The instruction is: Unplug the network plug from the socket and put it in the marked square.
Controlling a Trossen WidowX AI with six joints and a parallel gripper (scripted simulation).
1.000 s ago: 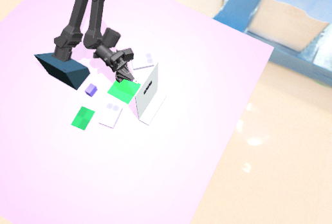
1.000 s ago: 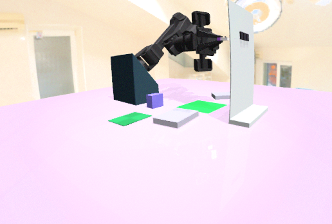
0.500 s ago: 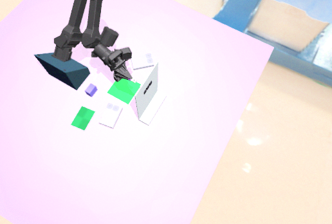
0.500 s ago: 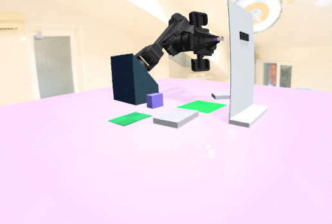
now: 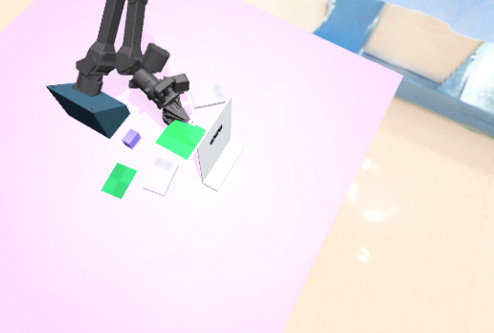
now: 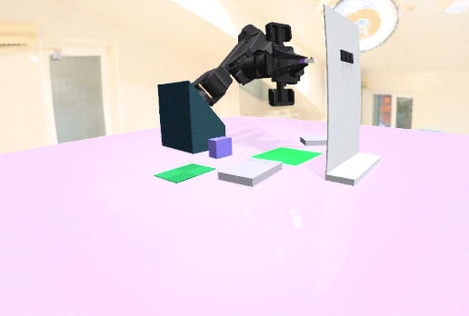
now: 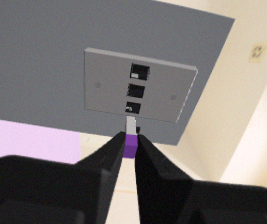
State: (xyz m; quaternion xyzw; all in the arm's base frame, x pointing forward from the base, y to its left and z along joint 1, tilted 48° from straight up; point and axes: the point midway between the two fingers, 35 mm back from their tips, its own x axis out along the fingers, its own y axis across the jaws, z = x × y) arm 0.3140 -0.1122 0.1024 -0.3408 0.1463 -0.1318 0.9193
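My gripper tip is 90 mm short of the upright white panel, 80 mm above it and 10 mm to the left of it. The rest, counted from my gripper tip: purple cube 190 mm behind, 180 mm below, 50 mm to the right; green patch 200 mm below, 180 mm to the right, 170 mm behind.
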